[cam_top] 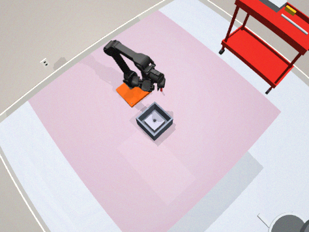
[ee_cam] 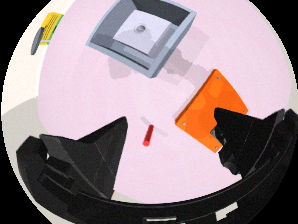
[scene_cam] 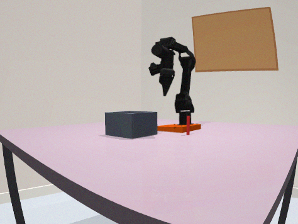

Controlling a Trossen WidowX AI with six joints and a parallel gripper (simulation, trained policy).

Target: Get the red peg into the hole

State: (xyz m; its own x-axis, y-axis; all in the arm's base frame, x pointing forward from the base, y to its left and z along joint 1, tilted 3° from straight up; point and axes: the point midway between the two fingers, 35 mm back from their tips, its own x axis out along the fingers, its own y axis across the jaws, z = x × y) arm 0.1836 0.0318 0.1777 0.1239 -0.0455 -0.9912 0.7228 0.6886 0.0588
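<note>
Now: gripper tip 30 mm past the red peg, 110 mm to the right of it and 130 mm above it. From my gripper tip the other things lie so: plate 130 mm ahead, 80 mm to the right, 120 mm below; grey box 130 mm ahead, 80 mm to the right, 140 mm below.
</note>
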